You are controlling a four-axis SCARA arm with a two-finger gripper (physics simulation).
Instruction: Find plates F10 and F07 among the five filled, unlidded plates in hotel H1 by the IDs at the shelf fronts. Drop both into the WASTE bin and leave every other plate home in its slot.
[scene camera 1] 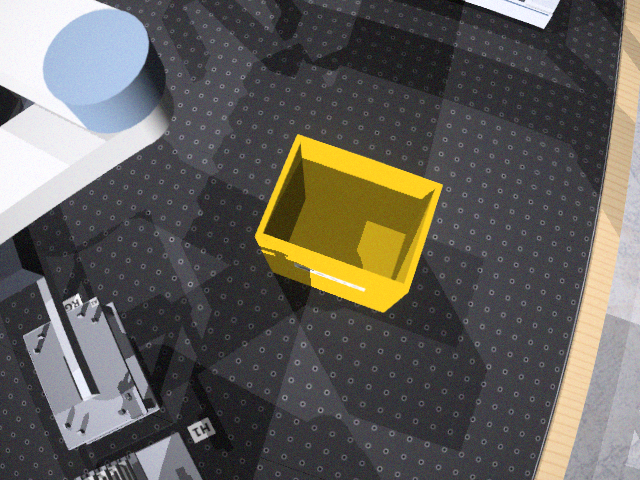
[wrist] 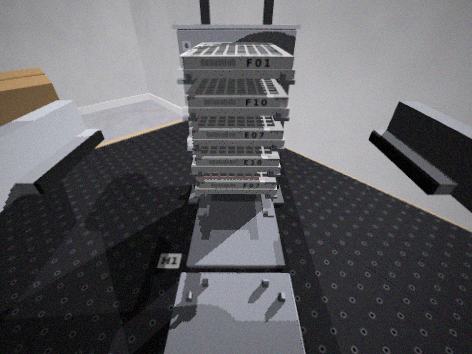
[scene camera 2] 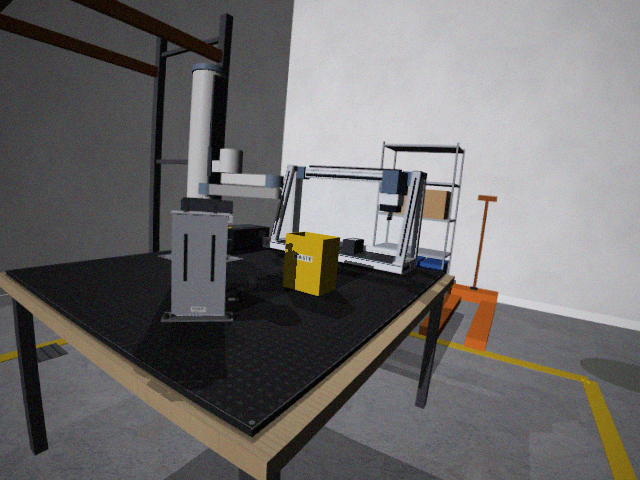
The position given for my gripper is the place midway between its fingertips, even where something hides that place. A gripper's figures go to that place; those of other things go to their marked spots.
Labels:
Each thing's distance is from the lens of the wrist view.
my gripper (wrist: 236, 119): 0.11 m
plate E10 (wrist: 211, 158): 0.20 m
hotel H1 (wrist: 285, 39): 0.30 m
The marked spots on the hotel H1 and the plate E10 are 0.17 m apart.

